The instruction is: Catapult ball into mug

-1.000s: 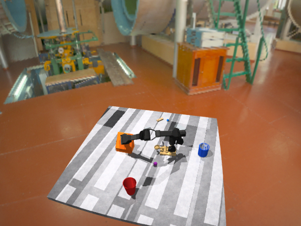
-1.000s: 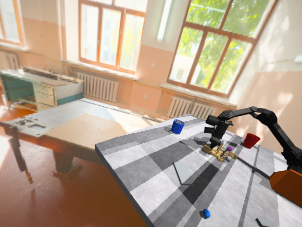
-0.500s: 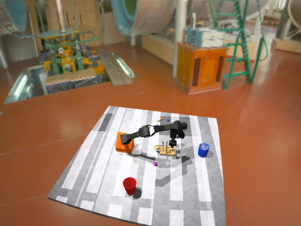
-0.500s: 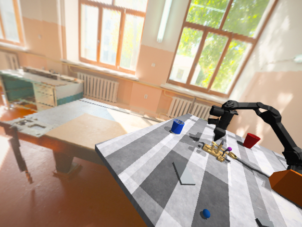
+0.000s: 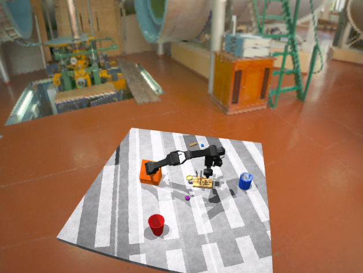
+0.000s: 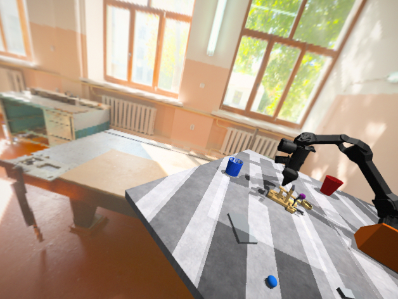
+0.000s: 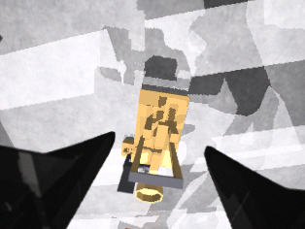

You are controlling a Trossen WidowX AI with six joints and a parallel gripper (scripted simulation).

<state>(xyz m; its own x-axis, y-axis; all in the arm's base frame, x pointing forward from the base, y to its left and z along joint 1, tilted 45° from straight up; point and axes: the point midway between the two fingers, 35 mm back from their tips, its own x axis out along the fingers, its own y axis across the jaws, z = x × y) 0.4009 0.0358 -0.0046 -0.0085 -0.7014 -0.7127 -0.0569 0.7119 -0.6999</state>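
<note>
My gripper tip is 12 cm past the purple ball, 17 cm to the left of it and 9 cm above it. The rest, counted from my gripper tip: blue mug (28 cm ahead, 2 cm to the left, 8 cm below); then grey flat plate (5 cm ahead, 35 cm to the left, 10 cm below); then wooden catapult (7 cm behind, 1 cm to the left, 5 cm below).
</note>
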